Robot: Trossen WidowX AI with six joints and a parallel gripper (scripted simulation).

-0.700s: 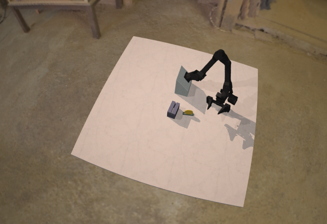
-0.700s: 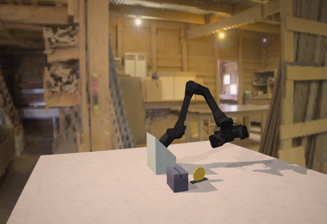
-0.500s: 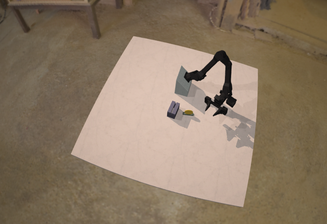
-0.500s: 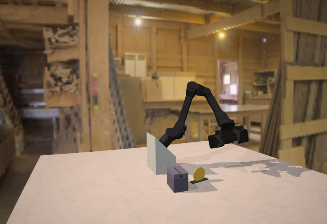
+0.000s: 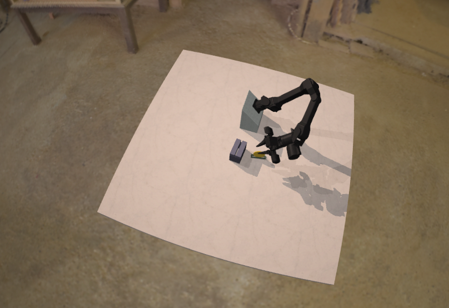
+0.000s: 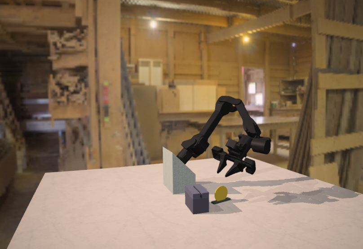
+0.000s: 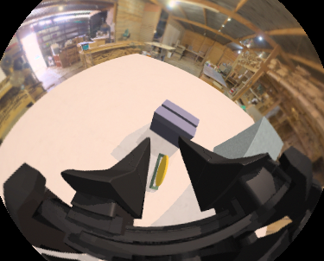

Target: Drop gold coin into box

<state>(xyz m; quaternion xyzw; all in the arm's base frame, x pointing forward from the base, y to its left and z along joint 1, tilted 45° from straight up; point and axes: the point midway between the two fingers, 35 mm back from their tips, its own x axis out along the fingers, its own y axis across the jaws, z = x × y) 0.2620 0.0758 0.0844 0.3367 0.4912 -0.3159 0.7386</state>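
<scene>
Now: the gold coin 90 mm below my gripper tip, 30 mm behind it and 10 mm to the left of it.
</scene>
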